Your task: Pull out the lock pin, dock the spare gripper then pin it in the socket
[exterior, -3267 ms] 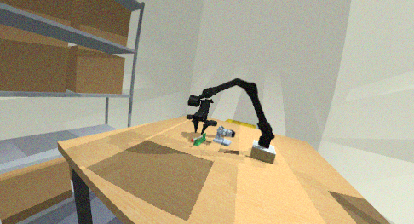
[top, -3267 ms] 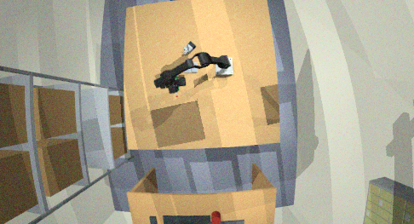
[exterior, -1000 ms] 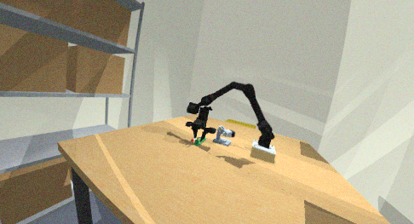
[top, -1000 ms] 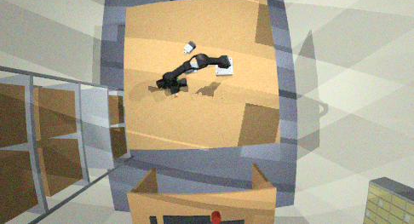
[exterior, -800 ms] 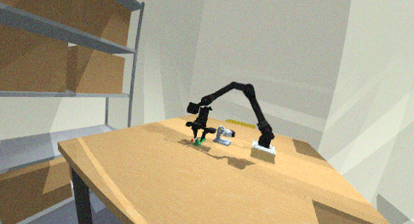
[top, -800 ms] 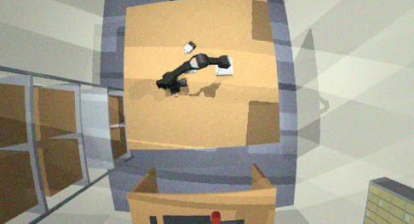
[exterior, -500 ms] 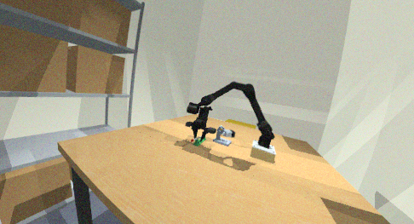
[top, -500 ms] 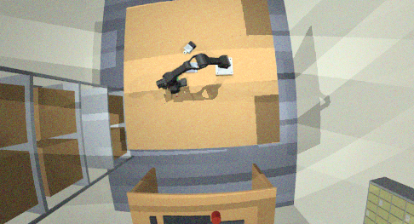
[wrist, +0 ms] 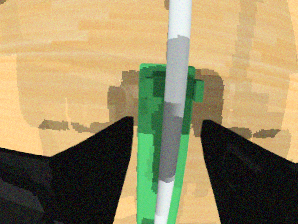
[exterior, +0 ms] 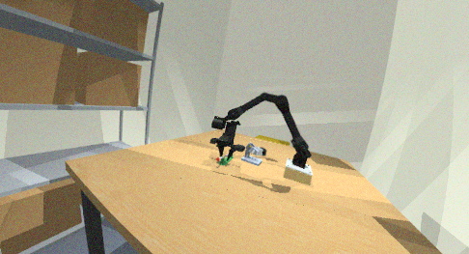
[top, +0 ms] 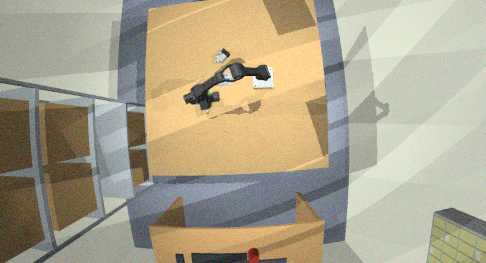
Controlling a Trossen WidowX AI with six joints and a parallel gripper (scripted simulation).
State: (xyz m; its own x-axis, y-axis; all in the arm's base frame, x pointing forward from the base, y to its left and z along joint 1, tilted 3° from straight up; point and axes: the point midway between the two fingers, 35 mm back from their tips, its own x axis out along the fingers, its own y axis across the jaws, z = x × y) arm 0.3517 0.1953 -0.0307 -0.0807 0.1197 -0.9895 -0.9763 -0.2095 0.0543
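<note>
Now: gripper tip 4 cm to the left of the green holder and 1 cm short of it. Also, from my gripper tip: grey mount: 16 cm to the right, 8 cm behind, 3 cm above; spare gripper: 31 cm to the right, 6 cm behind.
</note>
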